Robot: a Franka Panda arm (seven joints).
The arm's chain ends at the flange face. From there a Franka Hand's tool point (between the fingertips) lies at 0.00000 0.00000 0.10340 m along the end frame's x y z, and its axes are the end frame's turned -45 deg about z.
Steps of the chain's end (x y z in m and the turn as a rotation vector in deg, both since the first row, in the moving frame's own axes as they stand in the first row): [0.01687 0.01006 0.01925 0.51 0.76 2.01]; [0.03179 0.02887 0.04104 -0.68 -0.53 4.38]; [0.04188 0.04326 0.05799 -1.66 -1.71 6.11]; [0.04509 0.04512 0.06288 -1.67 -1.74 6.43]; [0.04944 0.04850 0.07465 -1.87 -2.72 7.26]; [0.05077 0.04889 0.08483 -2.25 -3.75 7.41]
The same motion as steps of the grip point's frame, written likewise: [0.00643 0.01939 0.01924 -0.18 0.90 2.01]; [0.00051 0.04303 0.04103 -0.11 -0.86 4.38]; [-0.00526 0.05991 0.05790 0.04 -2.38 6.11]; [-0.00436 0.06346 0.06279 0.05 -2.41 6.43]; [-0.00511 0.06780 0.07448 0.60 -3.25 7.26]; [-0.00617 0.06807 0.08453 1.06 -4.24 7.41]
